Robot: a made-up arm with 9 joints. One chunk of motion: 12 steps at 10 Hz.
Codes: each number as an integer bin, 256 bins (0 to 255) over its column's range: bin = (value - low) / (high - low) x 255, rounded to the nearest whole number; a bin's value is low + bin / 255 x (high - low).
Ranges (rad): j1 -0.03..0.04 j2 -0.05..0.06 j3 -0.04..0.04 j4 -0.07..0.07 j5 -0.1..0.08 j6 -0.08..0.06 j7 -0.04..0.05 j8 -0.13..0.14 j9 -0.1..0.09
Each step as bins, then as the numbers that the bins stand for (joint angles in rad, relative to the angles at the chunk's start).
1 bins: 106 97 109 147 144 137 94 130 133
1 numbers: -0.0009 -0.0082 -0.0058 0.0107 0.0016 -0.0048 -0.0068 0.0076 -0.0009
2 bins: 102 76 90 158 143 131 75 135 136
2 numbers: -0.0020 -0.0172 -0.0118 0.0167 0.0009 -0.0081 -0.0135 0.0129 0.0013
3 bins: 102 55 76 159 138 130 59 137 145
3 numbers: -0.0020 -0.0263 -0.0162 0.0173 -0.0026 -0.0086 -0.0192 0.0151 0.0080
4 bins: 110 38 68 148 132 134 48 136 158
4 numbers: 0.0002 -0.0336 -0.0187 0.0113 -0.0068 -0.0064 -0.0231 0.0140 0.0177
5 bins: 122 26 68 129 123 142 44 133 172
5 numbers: 0.0035 -0.0388 -0.0187 0.0008 -0.0132 -0.0020 -0.0245 0.0108 0.0282
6 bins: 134 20 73 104 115 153 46 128 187
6 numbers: 0.0068 -0.0414 -0.0171 -0.0129 -0.0188 0.0040 -0.0238 0.0055 0.0393
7 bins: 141 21 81 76 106 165 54 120 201
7 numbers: 0.0087 -0.0409 -0.0146 -0.0283 -0.0252 0.0106 -0.0209 -0.0029 0.0498
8 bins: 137 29 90 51 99 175 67 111 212
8 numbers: 0.0076 -0.0375 -0.0118 -0.0420 -0.0301 0.0161 -0.0164 -0.0125 0.0580
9 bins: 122 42 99 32 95 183 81 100 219
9 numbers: 0.0035 -0.0319 -0.0089 -0.0524 -0.0329 0.0205 -0.0114 -0.0241 0.0632
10 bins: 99 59 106 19 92 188 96 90 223
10 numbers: -0.0028 -0.0245 -0.0067 -0.0596 -0.0351 0.0232 -0.0061 -0.0347 0.0662
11 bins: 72 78 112 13 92 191 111 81 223
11 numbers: -0.0102 -0.0164 -0.0049 -0.0629 -0.0351 0.0249 -0.0008 -0.0442 0.0662
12 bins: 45 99 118 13 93 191 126 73 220
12 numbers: -0.0176 -0.0073 -0.0030 -0.0629 -0.0344 0.0249 0.0045 -0.0527 0.0639
